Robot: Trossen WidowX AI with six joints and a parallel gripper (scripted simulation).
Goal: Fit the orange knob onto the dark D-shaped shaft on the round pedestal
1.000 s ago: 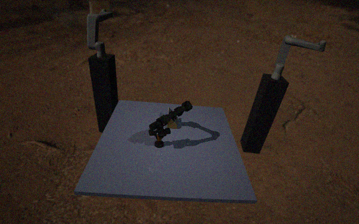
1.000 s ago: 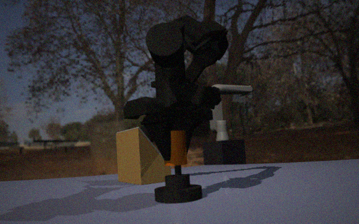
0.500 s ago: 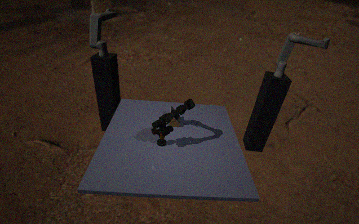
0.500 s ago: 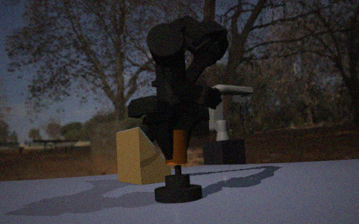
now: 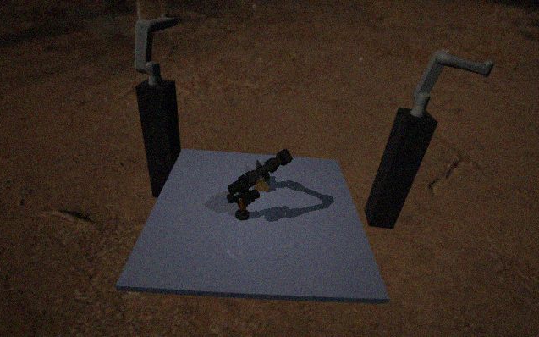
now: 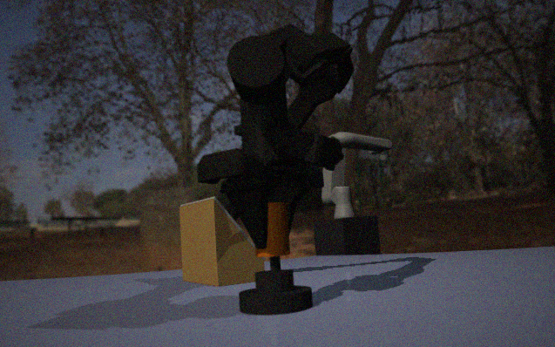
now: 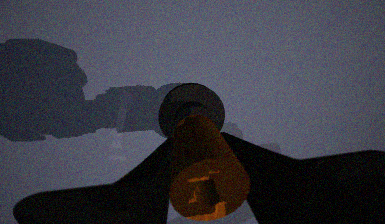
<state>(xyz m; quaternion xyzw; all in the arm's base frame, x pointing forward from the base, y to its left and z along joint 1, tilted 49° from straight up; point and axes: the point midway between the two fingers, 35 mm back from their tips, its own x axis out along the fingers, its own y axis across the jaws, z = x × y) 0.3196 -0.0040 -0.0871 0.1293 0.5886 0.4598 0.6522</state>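
The orange knob lies 20 mm above my gripper tip. Also, from my gripper tip: pedestal: 40 mm below.
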